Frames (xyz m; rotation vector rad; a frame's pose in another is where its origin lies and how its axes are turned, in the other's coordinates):
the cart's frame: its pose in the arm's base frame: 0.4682 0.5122 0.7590 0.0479 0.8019 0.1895
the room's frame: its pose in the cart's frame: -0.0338 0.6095 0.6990 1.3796 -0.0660 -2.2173
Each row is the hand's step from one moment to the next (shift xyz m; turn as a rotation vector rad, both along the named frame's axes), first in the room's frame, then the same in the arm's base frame.
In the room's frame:
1: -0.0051 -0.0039 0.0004 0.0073 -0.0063 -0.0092
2: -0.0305 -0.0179 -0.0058 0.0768 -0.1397 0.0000
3: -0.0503 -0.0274 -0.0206 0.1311 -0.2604 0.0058
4: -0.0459 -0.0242 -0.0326 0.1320 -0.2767 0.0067
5: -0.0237 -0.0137 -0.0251 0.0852 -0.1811 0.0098
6: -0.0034 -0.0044 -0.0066 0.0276 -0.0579 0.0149
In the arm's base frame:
1: 0.0013 0.0055 0.0030 -0.0076 0.0043 -0.0101
2: 0.0130 0.0320 0.0094 -0.1453 0.0655 -0.0052
3: 0.0250 0.0553 0.0051 -0.2628 0.1264 0.0002
4: 0.0260 0.0549 -0.0080 -0.2738 0.1380 0.0035
5: 0.0143 0.0323 -0.0115 -0.1794 0.0890 0.0077
6: 0.0011 0.0076 -0.0040 -0.0600 0.0239 0.0130

